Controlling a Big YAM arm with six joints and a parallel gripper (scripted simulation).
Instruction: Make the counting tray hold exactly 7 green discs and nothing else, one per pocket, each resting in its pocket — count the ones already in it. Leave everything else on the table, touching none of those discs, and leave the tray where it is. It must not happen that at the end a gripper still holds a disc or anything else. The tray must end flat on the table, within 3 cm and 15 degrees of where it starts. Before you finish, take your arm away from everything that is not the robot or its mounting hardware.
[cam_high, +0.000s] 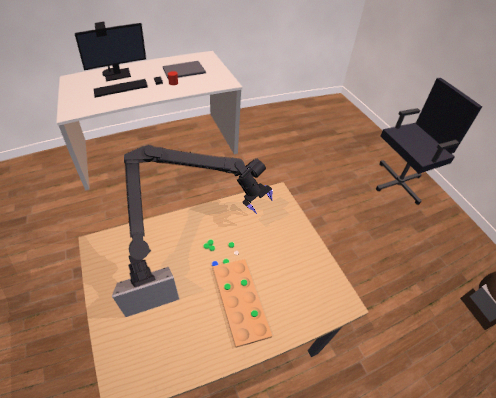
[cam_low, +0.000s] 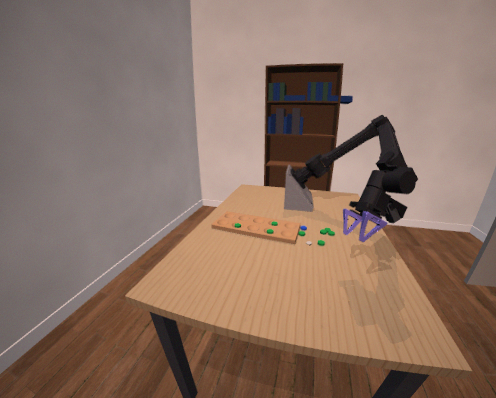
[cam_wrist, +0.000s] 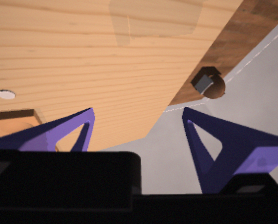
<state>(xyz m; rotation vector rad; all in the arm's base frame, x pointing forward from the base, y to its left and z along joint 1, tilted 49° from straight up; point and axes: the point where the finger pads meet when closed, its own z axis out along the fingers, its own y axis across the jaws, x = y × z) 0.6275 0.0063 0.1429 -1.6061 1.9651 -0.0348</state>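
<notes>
Right now the white piece is 190 mm behind my hand, 90 mm to the right of it and 150 mm below it. The rest, counted from my hand: wooden counting tray: 290 mm behind, 310 mm to the right, 150 mm below; blue disc: 310 mm behind, 100 mm to the right, 150 mm below.
</notes>
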